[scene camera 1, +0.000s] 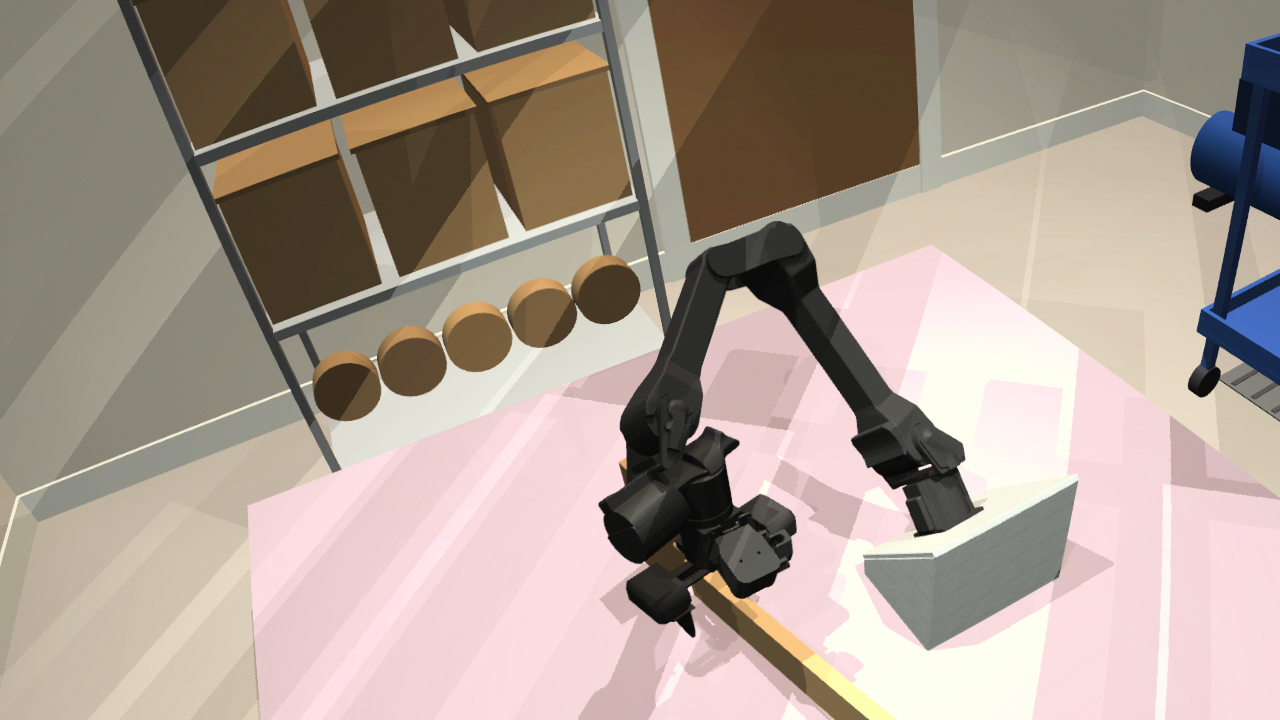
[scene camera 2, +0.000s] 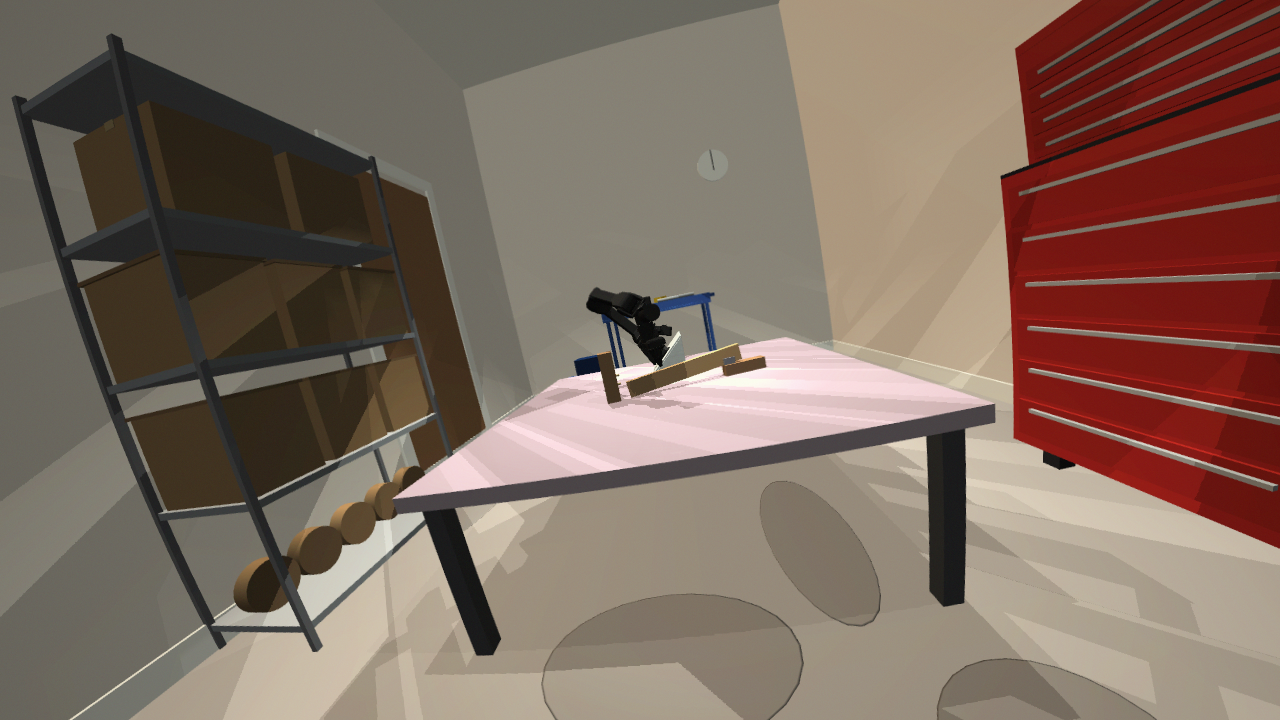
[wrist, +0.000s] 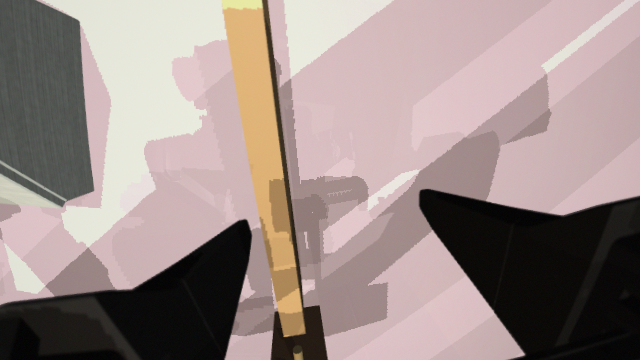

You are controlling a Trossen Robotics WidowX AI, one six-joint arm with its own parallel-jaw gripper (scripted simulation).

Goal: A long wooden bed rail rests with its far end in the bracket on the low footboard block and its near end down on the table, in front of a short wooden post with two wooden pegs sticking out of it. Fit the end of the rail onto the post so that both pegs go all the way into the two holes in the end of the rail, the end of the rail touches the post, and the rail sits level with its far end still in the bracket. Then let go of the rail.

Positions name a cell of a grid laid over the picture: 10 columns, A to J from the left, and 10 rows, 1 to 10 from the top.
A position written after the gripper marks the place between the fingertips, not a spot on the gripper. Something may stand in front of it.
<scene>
The gripper (scene camera 1: F9) is open, holding nothing. Further things: a wooden rail (scene camera 2: F6) and a wooden post (scene camera 2: E6).
The wooden rail also shows in the wrist view (wrist: D2). The gripper shows as well in scene camera 2 (scene camera 2: F6) and in the wrist view (wrist: F6). The wooden post also shows in scene camera 1 (scene camera 1: F8).
</scene>
